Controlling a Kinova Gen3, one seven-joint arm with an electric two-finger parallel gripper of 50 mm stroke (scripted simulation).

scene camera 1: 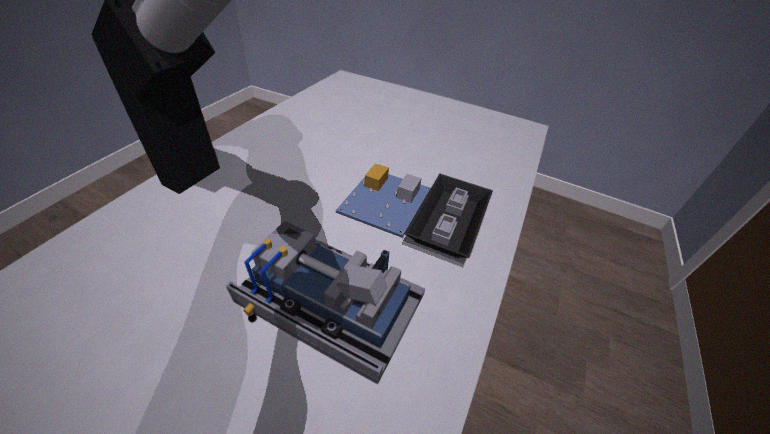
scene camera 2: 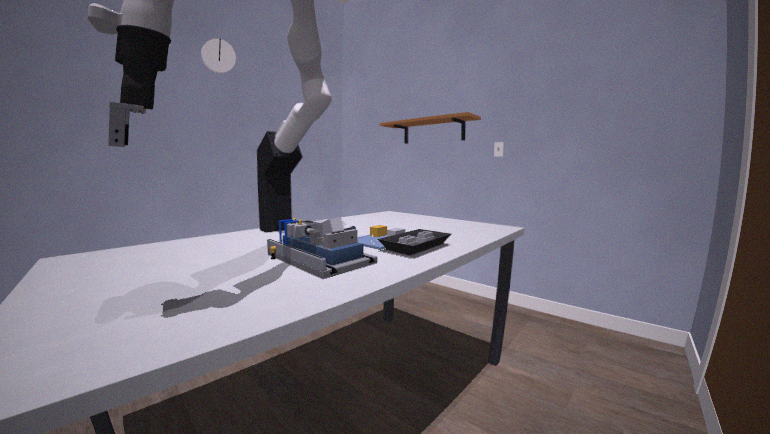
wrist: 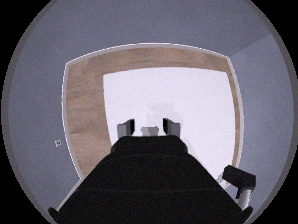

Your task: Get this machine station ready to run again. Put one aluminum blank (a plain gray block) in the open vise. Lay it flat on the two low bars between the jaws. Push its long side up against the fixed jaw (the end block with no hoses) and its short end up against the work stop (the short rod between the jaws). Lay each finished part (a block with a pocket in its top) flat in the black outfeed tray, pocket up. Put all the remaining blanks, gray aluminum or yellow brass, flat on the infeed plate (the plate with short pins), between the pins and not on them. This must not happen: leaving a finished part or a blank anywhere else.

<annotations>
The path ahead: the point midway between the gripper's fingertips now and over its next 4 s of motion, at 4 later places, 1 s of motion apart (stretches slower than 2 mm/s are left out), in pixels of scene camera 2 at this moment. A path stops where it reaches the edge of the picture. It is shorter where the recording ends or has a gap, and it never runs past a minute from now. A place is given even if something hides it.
My gripper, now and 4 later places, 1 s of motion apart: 118,145; 216,140; 316,136; 347,138; 372,141
</annotations>
